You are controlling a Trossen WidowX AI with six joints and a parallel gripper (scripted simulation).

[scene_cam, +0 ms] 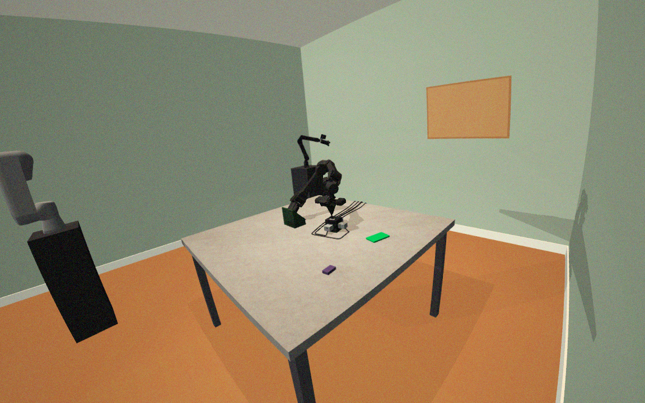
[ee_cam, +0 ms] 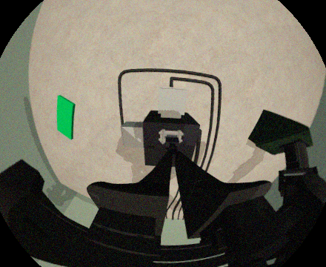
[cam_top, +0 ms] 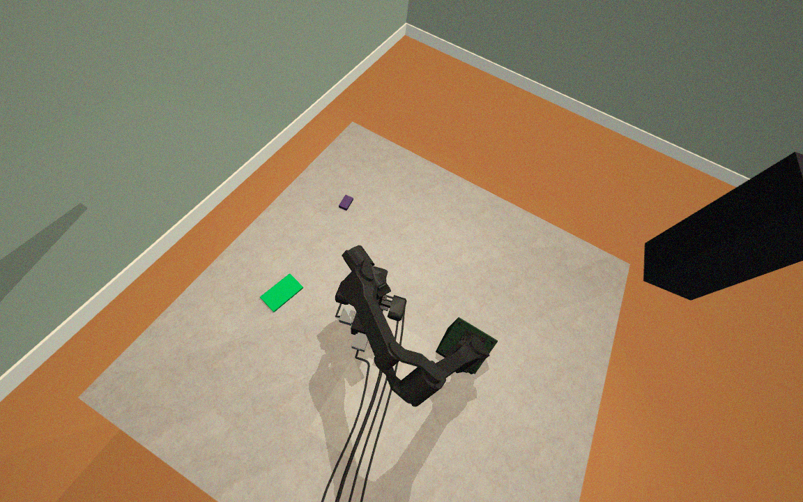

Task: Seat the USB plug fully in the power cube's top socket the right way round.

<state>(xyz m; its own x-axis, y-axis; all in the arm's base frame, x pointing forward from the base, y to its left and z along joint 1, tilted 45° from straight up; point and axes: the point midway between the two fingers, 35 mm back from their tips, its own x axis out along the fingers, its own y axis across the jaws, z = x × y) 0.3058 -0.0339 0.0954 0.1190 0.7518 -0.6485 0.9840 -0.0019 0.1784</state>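
Now: gripper tip 2 cm above the thin USB plug. From my gripper tip the other things lie so: small purple block 27 cm ahead, 38 cm to the right, 10 cm below; green flat card 29 cm ahead, 3 cm to the left, 10 cm below.
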